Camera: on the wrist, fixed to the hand. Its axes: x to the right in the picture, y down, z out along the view.
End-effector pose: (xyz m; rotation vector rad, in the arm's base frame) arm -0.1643 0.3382 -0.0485 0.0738 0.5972 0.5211
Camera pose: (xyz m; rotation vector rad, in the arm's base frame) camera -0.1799 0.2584 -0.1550 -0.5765 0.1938 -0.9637
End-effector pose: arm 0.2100 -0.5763 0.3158 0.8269 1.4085 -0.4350
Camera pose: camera 0.0793 -0.5563 0.2945 -0.7584 1.5946 -1.4181
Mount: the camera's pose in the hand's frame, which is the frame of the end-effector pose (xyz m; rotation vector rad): 0.0052 -0.0851 -0.1033 -0.2829 -0.2414 -1.6110
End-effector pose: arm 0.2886 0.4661 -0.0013 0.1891 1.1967 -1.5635
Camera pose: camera 0.1715 0.5310 -0.0046 1.3764 -1.3008 2.4136
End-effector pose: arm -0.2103 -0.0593 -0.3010 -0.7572 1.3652 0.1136
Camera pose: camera -0.2537 -0.1824 -0.2710 -1.7963 0.2126 -0.8547
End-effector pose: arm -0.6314 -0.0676 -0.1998 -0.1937 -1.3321 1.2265
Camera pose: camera -0.5029 -0.0466 -0.1684 0.7442 -1.2897 -0.3157
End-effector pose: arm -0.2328 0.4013 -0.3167 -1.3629 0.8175 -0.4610
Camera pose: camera -0.2920 0.3128 -0.2355 -2.0938 -0.6325 -1.3800
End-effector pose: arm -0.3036 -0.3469 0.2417 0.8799 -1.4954 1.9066
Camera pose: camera -0.2583 -0.2270 0.2806 1.4885 -0.5877 0.3963
